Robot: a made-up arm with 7 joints.
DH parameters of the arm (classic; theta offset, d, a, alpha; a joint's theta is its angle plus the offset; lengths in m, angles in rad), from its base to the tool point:
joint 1: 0 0.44 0 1.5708
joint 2: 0 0.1 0 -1.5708
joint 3: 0 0.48 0.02 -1.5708
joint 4: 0 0.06 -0.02 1.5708
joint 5: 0 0.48 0 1.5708
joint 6: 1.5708 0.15 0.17 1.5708
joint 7: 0 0.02 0 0
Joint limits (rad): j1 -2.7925..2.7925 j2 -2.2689..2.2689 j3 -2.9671..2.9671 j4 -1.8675..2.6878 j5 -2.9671..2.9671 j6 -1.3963..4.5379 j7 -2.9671..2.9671
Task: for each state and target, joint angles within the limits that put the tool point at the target. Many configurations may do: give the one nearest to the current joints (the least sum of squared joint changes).
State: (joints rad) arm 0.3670 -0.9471 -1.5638 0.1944 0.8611 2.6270 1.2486
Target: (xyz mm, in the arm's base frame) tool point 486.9 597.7 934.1
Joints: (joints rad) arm 1.0078 -1.1712 -1.6388 0.0526 0.7288 2.0723 1.2486
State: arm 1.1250 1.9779 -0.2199 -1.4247 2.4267 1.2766 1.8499
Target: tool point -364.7 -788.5 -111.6
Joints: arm 1.1581 1.8417 -0.1482 -0.8971 2.3896 1.0985 1.8499
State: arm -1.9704 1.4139 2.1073 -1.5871 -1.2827 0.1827 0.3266
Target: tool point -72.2 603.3 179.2
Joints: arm -2.6949 1.3687 1.2143 -1.8443 -1.4884 0.4932 0.3266
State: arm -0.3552 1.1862 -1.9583 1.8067 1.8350 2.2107 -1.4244
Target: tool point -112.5 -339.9 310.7
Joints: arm 0.0553 1.3964 -2.0012 2.1459 1.9147 2.0673 -1.4244
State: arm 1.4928 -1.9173 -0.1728 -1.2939 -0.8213 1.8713 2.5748
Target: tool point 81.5 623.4 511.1
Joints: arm 1.3636 -2.2689 -0.1589 -1.1530 -0.8020 1.9596 2.5748
